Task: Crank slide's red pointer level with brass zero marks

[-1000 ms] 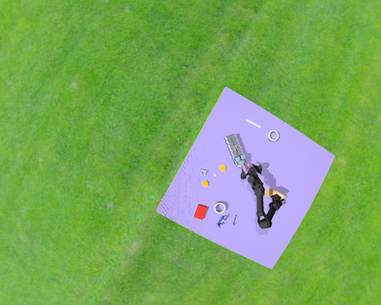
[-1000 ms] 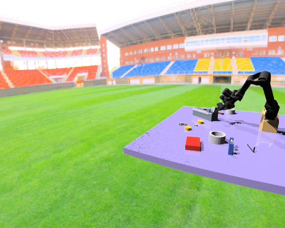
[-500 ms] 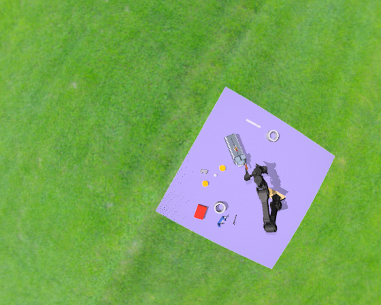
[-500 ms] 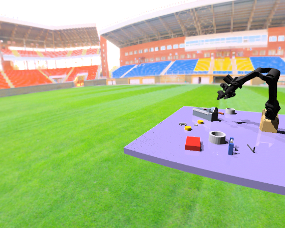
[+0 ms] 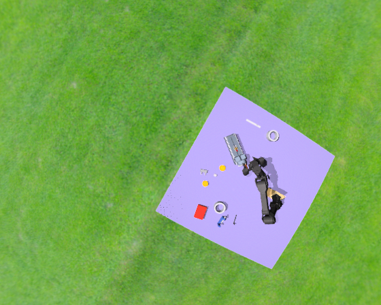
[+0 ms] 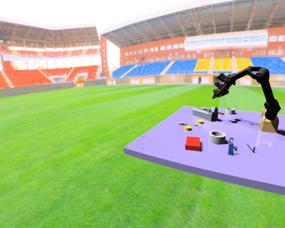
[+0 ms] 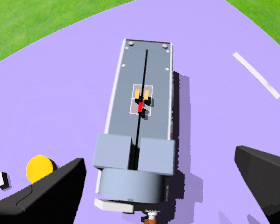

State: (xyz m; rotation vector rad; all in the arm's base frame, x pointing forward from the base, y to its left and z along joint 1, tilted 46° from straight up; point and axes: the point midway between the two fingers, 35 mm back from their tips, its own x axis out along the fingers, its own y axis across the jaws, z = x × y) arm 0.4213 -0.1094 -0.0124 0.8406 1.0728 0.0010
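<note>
The brown crank handle lies 13 cm below my gripper tip, 7 cm behind it and 3 cm to the left of it. Round my gripper tip: red pointer (12 cm below, 9 cm ahead, 3 cm to the right); then white bar (34 cm to the right, 20 cm below, 8 cm ahead); then small grey bracket (28 cm to the left, 20 cm below, 20 cm ahead).
</note>
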